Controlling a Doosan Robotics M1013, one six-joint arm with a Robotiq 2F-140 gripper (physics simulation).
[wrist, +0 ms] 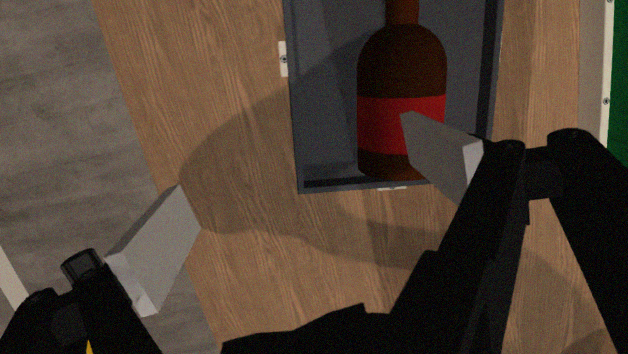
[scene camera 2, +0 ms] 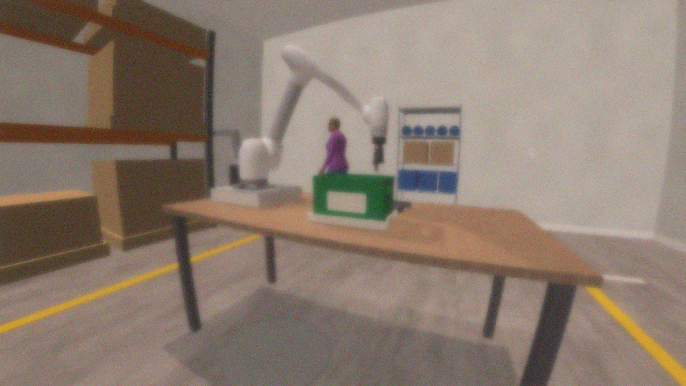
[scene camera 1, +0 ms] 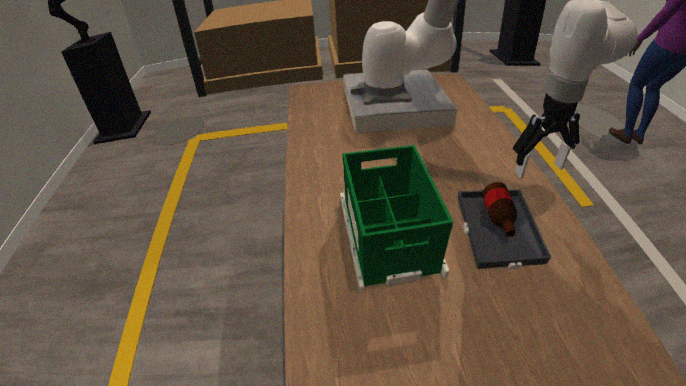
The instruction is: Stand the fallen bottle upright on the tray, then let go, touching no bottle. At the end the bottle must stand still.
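Places are measured from the arm's base along level axes (x up, y ahead, z left), in metres.
Pixels of known places: gripper, fingertip midpoint: [wrist: 295, 173] [scene camera 1: 539, 170]; arm's base, link origin: [scene camera 2: 254, 188] [scene camera 1: 383, 92].
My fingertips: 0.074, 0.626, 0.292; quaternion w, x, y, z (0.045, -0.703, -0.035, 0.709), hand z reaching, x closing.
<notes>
For each thing: its top centre in the pictures, then the offset to it from my fingertips, as dx, dy, dz. "spot": a spot on its surface instead.
- brown bottle with a red label, top centre: [wrist: 416, 82] [scene camera 1: 505, 201] -0.067, +0.030, -0.097
- tray, surface spot: [scene camera 2: 402, 206] spot: -0.121, +0.171, -0.167
- green crate, top centre: [scene camera 1: 392, 184] [scene camera 2: 355, 175] +0.029, +0.025, -0.403
A brown bottle with a red label [scene camera 1: 500, 206] [wrist: 401, 70] lies on its side on the dark grey tray [scene camera 1: 490, 250] [wrist: 322, 125]. In scene camera 1 its neck points to the front, and its base is near the tray's back edge. In scene camera 2 a dark sliver of the tray [scene camera 2: 402, 206] shows behind the crate; the bottle does not show there. My gripper [scene camera 1: 541, 168] [scene camera 2: 378, 166] [wrist: 295, 173] is open and empty, pointing down. It hangs above the table behind the tray, beyond the bottle's base, apart from the bottle. In the wrist view the right finger covers part of the label.
A green crate [scene camera 1: 406, 256] [scene camera 2: 354, 182] with inner dividers stands beside the tray, held by white brackets at its foot. The arm's grey base block [scene camera 1: 405, 121] [scene camera 2: 257, 196] is at the table's back. A person in purple [scene camera 1: 665, 37] [scene camera 2: 337, 150] stands beyond the table.
</notes>
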